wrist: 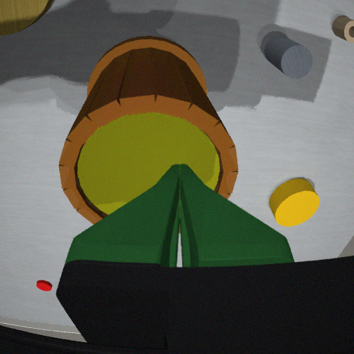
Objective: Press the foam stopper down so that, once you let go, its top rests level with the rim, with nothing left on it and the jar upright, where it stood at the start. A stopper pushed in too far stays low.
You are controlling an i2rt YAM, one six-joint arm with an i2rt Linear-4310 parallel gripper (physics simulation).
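The brown wooden jar stands upright on the table in the wrist view, left of the middle, seen from above. The yellow-green foam stopper fills its mouth; a dark line shows between it and the rim. Its exact height against the rim is hard to tell. My gripper is shut and empty, its green fingertips together over the right part of the stopper. The fingers hide the near right part of the stopper and rim; whether the tips touch the foam I cannot tell.
A yellow disc lies right of the jar. A grey cylinder and a small brown tube are at the upper right. A wooden round thing is at the upper left. A small red disc lies at the lower left.
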